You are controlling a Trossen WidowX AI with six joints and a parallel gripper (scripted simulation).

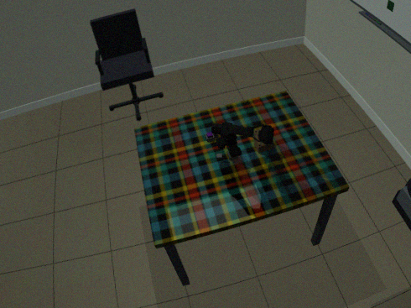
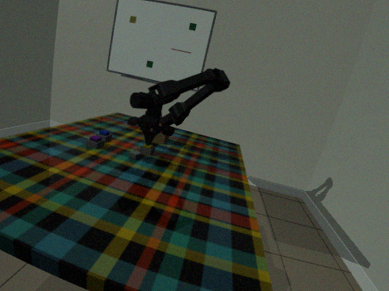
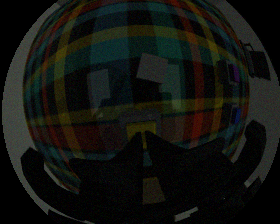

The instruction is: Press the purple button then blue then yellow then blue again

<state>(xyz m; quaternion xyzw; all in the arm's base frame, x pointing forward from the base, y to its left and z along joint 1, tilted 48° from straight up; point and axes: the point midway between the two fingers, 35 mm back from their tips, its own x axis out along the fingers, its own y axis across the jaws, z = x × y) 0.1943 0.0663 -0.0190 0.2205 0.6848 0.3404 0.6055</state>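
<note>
My gripper tip is 10 mm above the yellow button. The rest, counted from my gripper tip: small grey block (70 mm ahead, 10 mm to the right, 20 mm below); purple button (100 mm ahead, 180 mm to the right); blue button (20 mm ahead, 210 mm to the right).
</note>
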